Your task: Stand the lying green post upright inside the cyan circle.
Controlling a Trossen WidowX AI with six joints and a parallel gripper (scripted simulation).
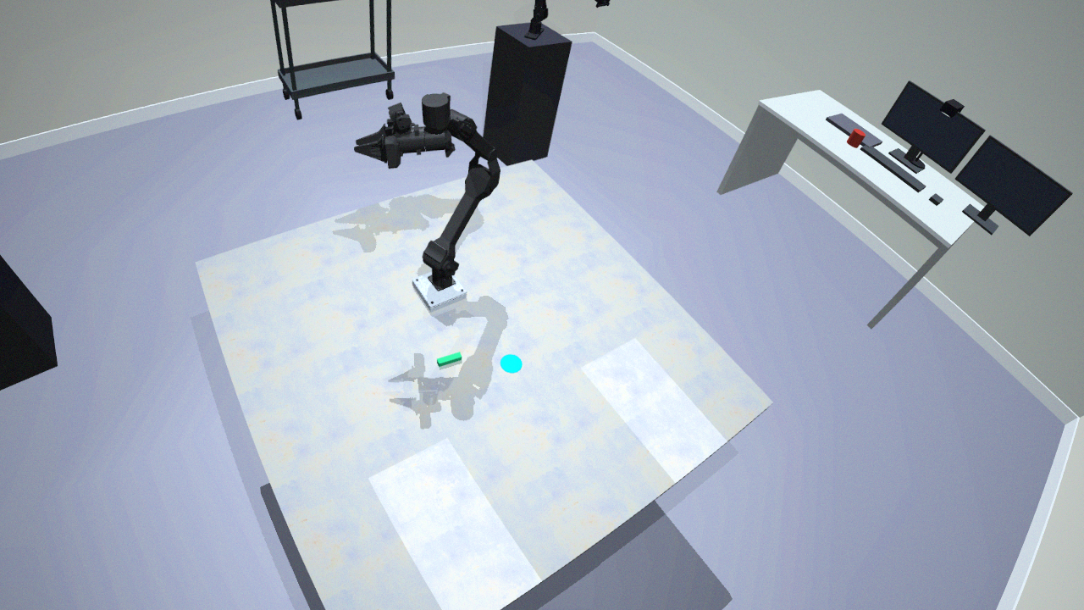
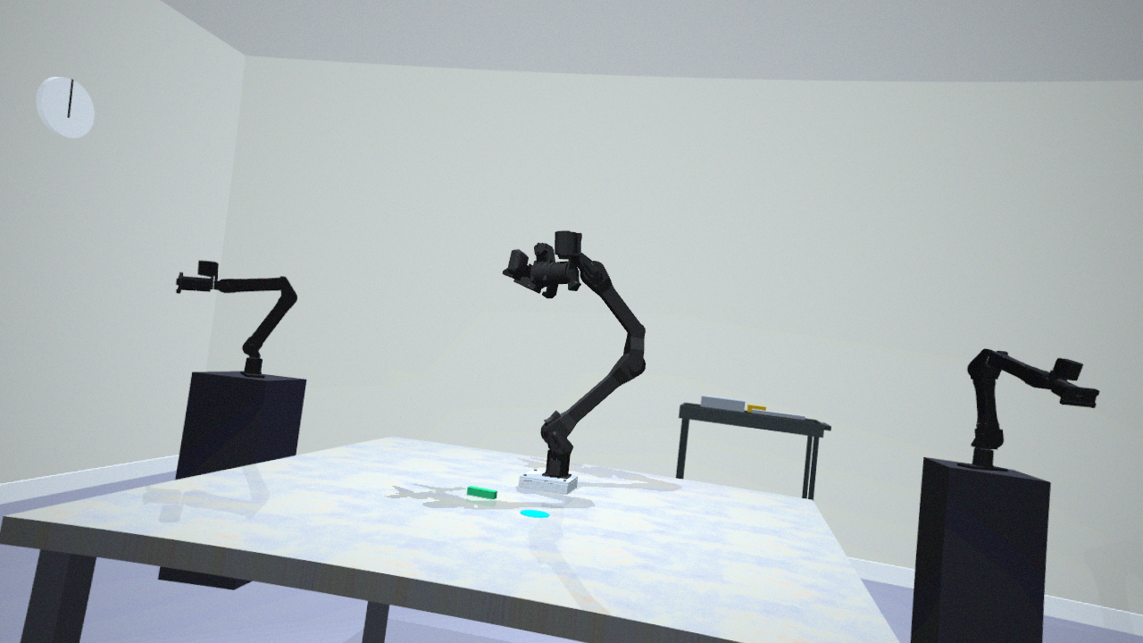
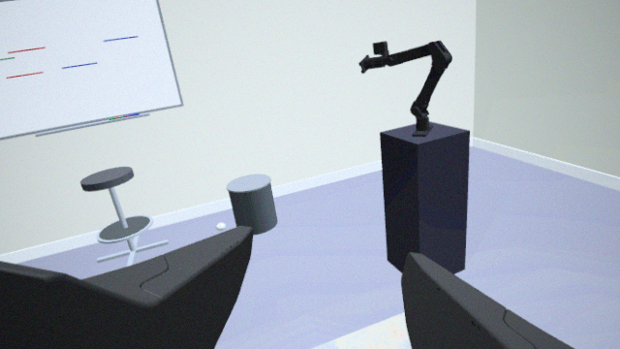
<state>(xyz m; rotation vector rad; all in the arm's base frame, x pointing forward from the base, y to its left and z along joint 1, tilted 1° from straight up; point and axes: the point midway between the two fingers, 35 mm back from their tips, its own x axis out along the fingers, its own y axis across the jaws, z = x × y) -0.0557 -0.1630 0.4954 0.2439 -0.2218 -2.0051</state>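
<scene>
Right now my gripper tip is 51 cm above the green post, 31 cm short of it and 8 cm to the right of it. Round my gripper tip: cyan circle: 52 cm below, 41 cm ahead, 22 cm to the left.
</scene>
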